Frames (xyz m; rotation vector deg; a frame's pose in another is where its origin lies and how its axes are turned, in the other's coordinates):
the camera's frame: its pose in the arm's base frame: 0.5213 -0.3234 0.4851 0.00 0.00 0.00
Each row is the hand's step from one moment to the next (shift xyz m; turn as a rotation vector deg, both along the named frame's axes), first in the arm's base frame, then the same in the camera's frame.
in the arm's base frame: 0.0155 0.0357 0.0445 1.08 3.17 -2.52
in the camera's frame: 0.0155 0.0357 0.0445 1.08 3.17 -2.52
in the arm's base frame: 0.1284 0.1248 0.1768 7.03 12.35 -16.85
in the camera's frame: 0.1284 0.1248 0.1768 7.03 12.35 -16.85
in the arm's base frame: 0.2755 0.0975 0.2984 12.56 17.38 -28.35
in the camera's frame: 0.2755 0.0975 0.2984 12.56 17.38 -28.35
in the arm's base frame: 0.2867 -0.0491 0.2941 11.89 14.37 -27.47
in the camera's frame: 0.2867 -0.0491 0.2941 11.89 14.37 -27.47
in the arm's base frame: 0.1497 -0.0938 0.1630 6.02 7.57 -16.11
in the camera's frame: 0.1497 -0.0938 0.1630 6.02 7.57 -16.11
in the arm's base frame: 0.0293 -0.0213 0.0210 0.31 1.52 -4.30
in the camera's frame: 0.0293 -0.0213 0.0210 0.31 1.52 -4.30
